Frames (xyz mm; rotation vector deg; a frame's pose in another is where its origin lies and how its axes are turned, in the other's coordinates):
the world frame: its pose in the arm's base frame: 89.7 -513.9 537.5 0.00 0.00 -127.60
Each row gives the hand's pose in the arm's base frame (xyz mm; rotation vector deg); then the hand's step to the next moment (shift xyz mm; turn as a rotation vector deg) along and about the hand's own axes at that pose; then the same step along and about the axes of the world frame.
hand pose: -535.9 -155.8 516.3 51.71 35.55 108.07
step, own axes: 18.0 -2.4 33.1 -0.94 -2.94 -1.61
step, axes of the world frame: -28.4 6.1 24.2 -0.64 0.19 -3.42
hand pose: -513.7 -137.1 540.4 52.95 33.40 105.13
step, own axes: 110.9 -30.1 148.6 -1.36 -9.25 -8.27
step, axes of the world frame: -155.0 17.0 104.8 -1.38 -2.64 -12.12
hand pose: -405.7 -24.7 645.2 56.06 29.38 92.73
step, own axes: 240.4 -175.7 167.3 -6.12 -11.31 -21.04
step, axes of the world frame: -338.0 29.8 38.9 5.54 -8.65 -22.41
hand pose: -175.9 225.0 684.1 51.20 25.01 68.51
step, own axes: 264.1 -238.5 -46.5 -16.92 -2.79 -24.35
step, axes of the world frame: -313.2 14.0 -174.7 18.76 -12.67 -19.35
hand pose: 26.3 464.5 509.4 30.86 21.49 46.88
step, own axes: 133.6 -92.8 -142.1 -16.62 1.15 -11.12
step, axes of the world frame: -114.5 -5.0 -183.1 17.19 -8.01 -6.45
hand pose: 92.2 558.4 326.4 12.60 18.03 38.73
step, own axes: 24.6 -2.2 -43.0 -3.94 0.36 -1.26
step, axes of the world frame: -17.0 -7.9 -45.9 3.86 -1.51 -0.22
